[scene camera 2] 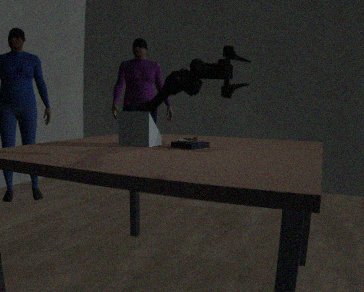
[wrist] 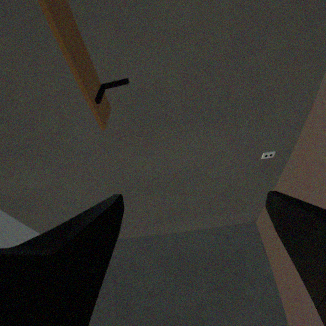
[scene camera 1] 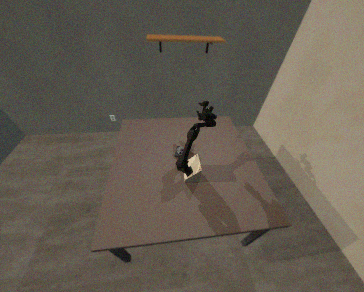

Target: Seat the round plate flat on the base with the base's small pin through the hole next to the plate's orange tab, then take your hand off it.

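Pixels of known places: gripper, fingertip midpoint: (scene camera 2: 250, 72) (wrist: 195, 200) (scene camera 1: 197, 106); arm's base, origin of the base link: (scene camera 2: 137, 128) (scene camera 1: 189, 171).
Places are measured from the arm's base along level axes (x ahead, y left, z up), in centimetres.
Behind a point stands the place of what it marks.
The base (scene camera 2: 190, 145) {x 29.2, y -9.7, z -6.1 cm} is a low dark block on the table. The round plate (scene camera 2: 189, 139) {x 27.1, y -3.7, z -4.1 cm} shows edge-on as a thin, dim shape on top of it, with a small orange spot, the tab (scene camera 2: 196, 138) {x 30.7, y -5.4, z -3.4 cm}, at its right. In scene camera 1 a small grey-blue patch beside the arm marks the base and plate; they are too small and partly covered to tell apart. Whether the plate lies flat, and where the pin and hole are, cannot be made out. My gripper (scene camera 1: 204, 109) (scene camera 2: 249, 73) {x 55.0, y -23.0, z 23.3 cm} (wrist: 195, 200) {x 55.0, y -23.0, z 23.3 cm} is open and empty, high above the table, up and right of the base in scene camera 2.
A pale wedge-shaped block (scene camera 1: 193, 167) {x 0.7, y -3.6, z 3.4 cm} (scene camera 2: 135, 129) {x 3.1, y -8.8, z -0.1 cm} stands on the table (scene camera 1: 150, 210) {x -20.5, y 33.6, z -7.8 cm} (scene camera 2: 250, 165) {x 57.5, y -42.2, z -7.8 cm} near the arm's foot, left of the base in scene camera 2. An orange shelf (scene camera 1: 185, 38) (wrist: 75, 55) is on the wall. Two standing figures (scene camera 2: 20, 85) (scene camera 2: 140, 82) are behind the table.
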